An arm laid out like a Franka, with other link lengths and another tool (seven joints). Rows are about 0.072 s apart.
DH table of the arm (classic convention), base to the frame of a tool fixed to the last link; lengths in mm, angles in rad. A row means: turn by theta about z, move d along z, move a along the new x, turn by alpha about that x. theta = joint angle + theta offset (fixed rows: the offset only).
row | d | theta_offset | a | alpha
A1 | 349.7 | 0 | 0 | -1.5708
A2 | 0 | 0 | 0 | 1.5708
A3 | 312.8 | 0 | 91.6 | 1.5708
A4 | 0 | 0 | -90.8 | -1.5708
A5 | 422.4 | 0 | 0 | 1.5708
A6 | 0 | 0 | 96.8 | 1.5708
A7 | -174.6 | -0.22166 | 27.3 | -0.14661
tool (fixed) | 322.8 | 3.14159 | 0 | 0
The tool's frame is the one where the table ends.
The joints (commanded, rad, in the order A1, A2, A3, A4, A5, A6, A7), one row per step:
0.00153 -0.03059 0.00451 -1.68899 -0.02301 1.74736 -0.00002
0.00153 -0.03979 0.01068 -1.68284 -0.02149 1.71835 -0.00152
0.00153 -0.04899 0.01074 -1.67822 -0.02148 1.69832 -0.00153
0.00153 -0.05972 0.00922 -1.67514 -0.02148 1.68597 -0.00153
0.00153 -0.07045 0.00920 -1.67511 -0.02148 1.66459 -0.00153
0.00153 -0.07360 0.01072 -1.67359 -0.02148 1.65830 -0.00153
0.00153 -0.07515 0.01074 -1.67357 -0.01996 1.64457 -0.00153
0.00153 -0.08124 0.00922 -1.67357 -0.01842 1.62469 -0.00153
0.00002 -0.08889 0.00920 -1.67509 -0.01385 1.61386 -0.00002
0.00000 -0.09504 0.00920 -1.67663 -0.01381 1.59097 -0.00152
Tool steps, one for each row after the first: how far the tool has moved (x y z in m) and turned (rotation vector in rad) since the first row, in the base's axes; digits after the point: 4 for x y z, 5 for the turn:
-0.0053 0.0042 0.0053 0.00093 0.01370 0.00689
-0.0100 0.0041 0.0110 0.00076 0.01990 0.00652
-0.0142 0.0031 0.0179 0.00075 0.01844 0.00473
-0.0198 0.0030 0.0217 0.00055 0.02905 0.00423
-0.0214 0.0039 0.0237 0.00037 0.03067 0.00561
-0.0237 0.0041 0.0227 0.00175 0.04284 0.00531
-0.0281 0.0032 0.0237 0.00326 0.05664 0.00338
-0.0318 0.0028 0.0260 0.00786 0.06134 0.00019
-0.0367 0.0027 0.0258 0.00761 0.07964 0.00125

